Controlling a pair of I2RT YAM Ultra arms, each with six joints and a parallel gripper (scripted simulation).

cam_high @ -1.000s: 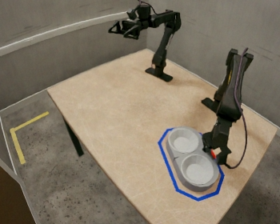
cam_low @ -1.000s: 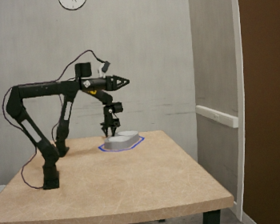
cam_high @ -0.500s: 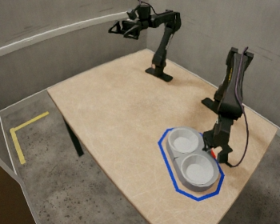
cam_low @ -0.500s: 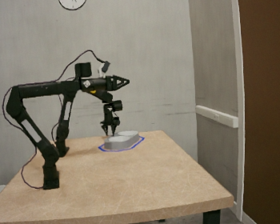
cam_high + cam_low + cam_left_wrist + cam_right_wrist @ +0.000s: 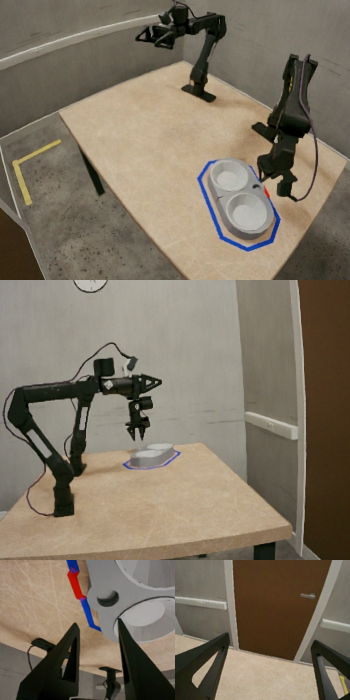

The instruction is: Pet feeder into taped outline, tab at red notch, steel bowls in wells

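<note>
My left gripper is now 8 cm above the pet feeder, 6 cm short of it and 4 cm to the left of it. Also, from my left hand: steel bowl: 12 cm to the right, 7 cm below, 4 cm ahead; blue taped outline: 10 cm below, 6 cm ahead, 4 cm to the right.
</note>
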